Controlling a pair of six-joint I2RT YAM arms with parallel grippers.
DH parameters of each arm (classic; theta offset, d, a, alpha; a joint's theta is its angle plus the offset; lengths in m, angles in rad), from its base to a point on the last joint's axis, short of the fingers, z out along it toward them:
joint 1: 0 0.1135 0.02 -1.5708
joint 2: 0 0 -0.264 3.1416
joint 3: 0.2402 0 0.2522 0
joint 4: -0.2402 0 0.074 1.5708
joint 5: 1.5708 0 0 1.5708
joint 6: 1.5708 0.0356 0 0
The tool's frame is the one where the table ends.
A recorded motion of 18 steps. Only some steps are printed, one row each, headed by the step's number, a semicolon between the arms.
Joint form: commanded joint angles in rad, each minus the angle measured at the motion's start. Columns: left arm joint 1, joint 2, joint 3, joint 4, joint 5, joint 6; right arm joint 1, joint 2, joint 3, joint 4, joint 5, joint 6.
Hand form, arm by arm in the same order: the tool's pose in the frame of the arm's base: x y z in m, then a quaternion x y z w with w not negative. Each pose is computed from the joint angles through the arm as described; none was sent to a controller.
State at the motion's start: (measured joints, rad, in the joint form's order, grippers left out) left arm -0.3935 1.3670 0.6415 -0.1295 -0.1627 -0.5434; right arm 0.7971 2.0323 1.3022 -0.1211 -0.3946 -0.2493
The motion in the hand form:
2: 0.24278 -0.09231 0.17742 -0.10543 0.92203 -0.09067 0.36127; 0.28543 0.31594 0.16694 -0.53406 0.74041 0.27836 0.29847
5: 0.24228 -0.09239 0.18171 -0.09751 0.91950 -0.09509 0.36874; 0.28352 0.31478 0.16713 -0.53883 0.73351 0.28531 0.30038
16: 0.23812 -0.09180 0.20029 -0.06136 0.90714 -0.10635 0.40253; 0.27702 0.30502 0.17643 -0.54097 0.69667 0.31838 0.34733
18: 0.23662 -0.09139 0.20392 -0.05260 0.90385 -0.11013 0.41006; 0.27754 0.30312 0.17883 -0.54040 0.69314 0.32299 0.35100
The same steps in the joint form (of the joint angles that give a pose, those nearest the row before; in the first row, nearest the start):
2: 0.0062 -0.0247 -0.0048 0.0113 -0.0127 -0.0027; 0.0052 -0.0484 -0.0128 -0.0013 -0.0214 -0.0315
5: 0.0061 -0.0398 -0.0033 0.0144 -0.0059 0.0129; 0.0052 -0.0563 -0.0268 0.0125 -0.0390 -0.0396
16: 0.0048 -0.1104 0.0009 0.0219 0.0132 0.0872; -0.0048 -0.1218 -0.1251 0.1701 -0.1016 -0.0396
18: 0.0052 -0.1276 -0.0015 0.0267 0.0215 0.1044; -0.0098 -0.1299 -0.1301 0.1780 -0.1133 -0.0392

